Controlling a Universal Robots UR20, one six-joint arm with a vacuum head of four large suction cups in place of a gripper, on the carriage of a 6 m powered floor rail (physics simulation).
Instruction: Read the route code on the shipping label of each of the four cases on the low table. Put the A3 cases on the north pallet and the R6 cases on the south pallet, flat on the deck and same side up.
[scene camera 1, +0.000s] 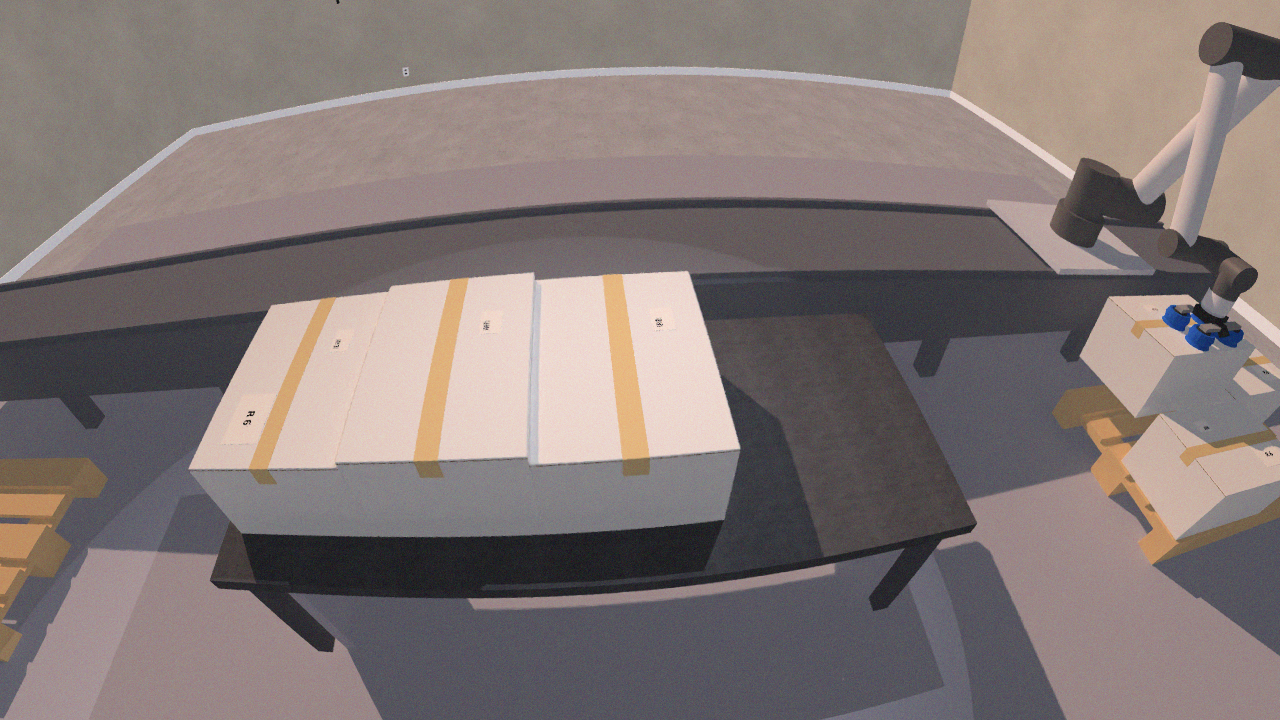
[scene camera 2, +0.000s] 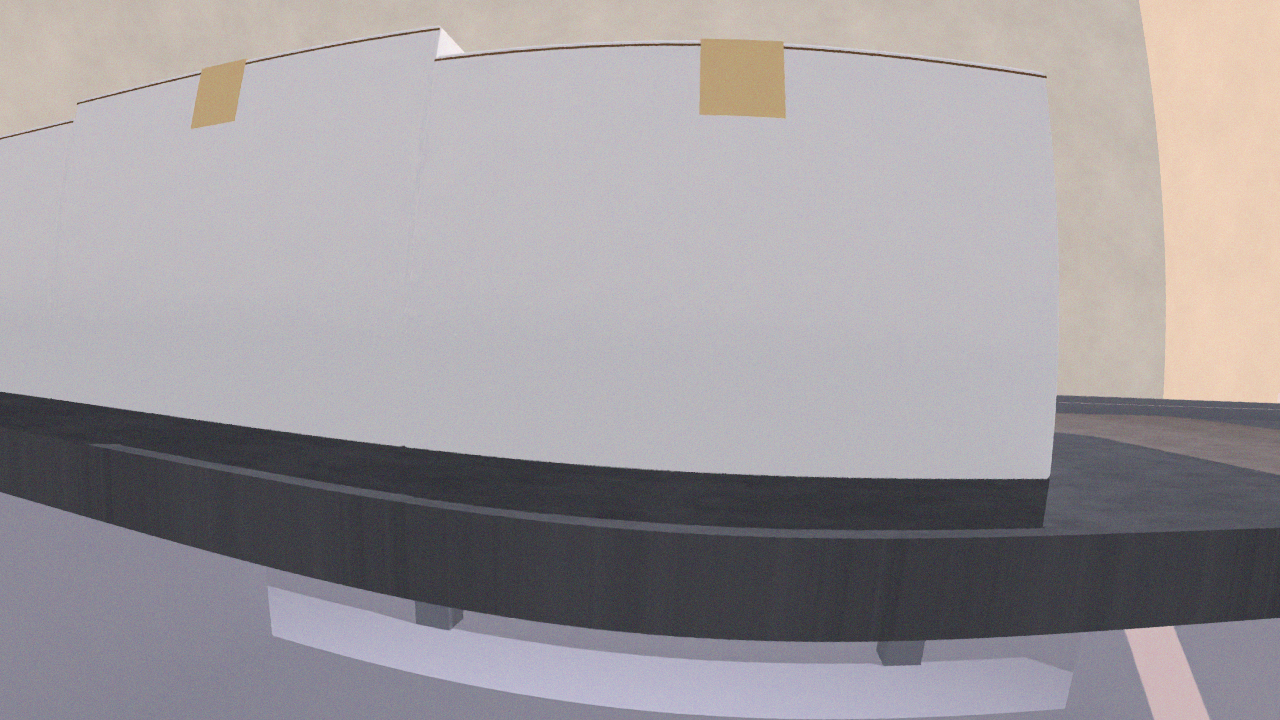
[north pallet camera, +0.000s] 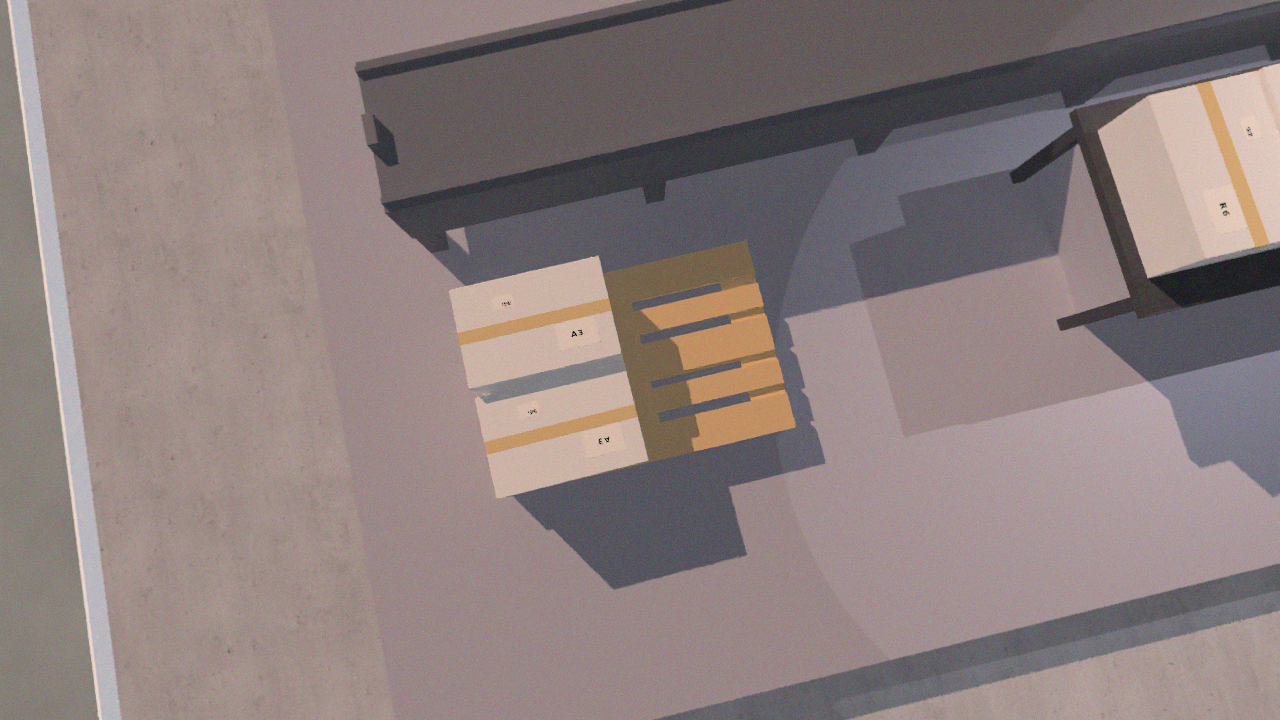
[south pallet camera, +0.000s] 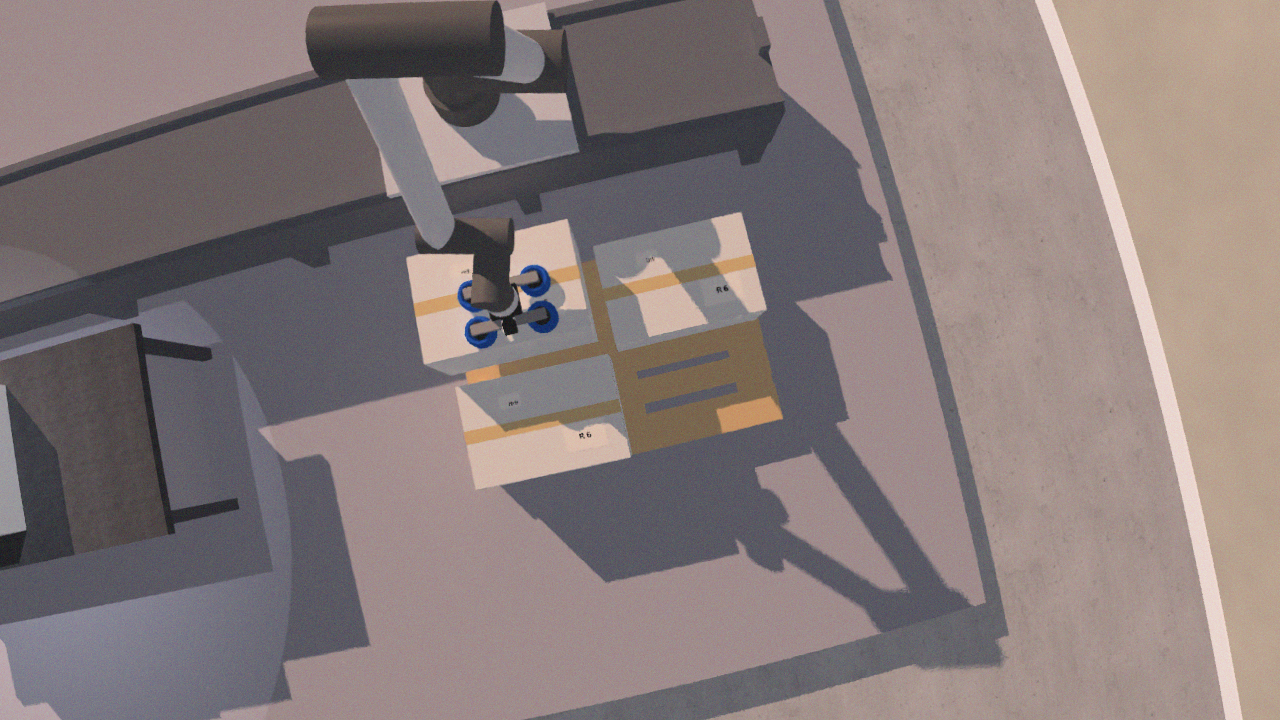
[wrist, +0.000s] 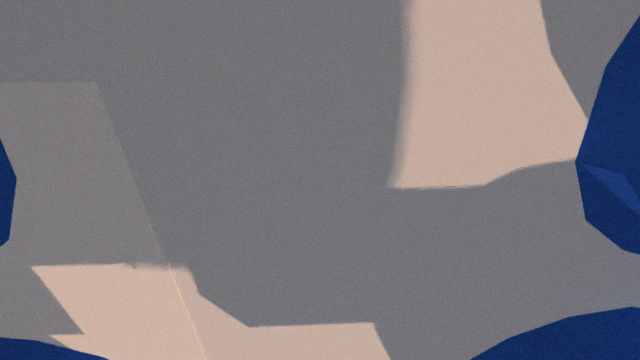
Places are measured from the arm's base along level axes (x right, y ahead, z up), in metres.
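Pixels of known places: hand, its tool point: (wrist: 309, 242); arm's base, origin of its link: (scene camera 1: 1072, 233).
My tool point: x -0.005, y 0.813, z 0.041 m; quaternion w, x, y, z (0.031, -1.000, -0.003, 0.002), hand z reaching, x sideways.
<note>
Ahead of a thing's pixels: the offset from my tool point to its top centre. Level surfaces: height alone.
My suction head (scene camera 1: 1205, 324) (south pallet camera: 507, 306) is shut on a white taped case {dx +0.031, dy -0.060, dz +0.031 m} (scene camera 1: 1129, 358) (south pallet camera: 447, 338), hanging level just above the south pallet's (south pallet camera: 751, 414) rail-side corner nearest the table. Its small label is unreadable; no route code shows. Blue cups and the case top show in the wrist view. Three cases stand side by side on the low table {dz -0.081 m} (scene camera 1: 859, 394). The left case (scene camera 1: 295, 420) (north pallet camera: 1190, 179) reads R6. The middle case (scene camera 1: 393, 394) (scene camera 2: 268, 268) and right case (scene camera 1: 581, 385) (scene camera 2: 742, 295) show small unreadable labels. The north pallet (north pallet camera: 733, 432) is at the table's other end.
Two R6 cases {dx -0.599, dy -0.015, dz -0.213 m} (south pallet camera: 689, 308) {dx +0.005, dy +0.386, dz -0.192 m} (south pallet camera: 537, 458) sit diagonally on the south pallet, beside the held case. Two A3 cases (north pallet camera: 519, 362) (north pallet camera: 554, 465) lie on the north pallet. The dark floor rail (scene camera 1: 805, 237) (north pallet camera: 626, 116) runs behind the table and pallets.
</note>
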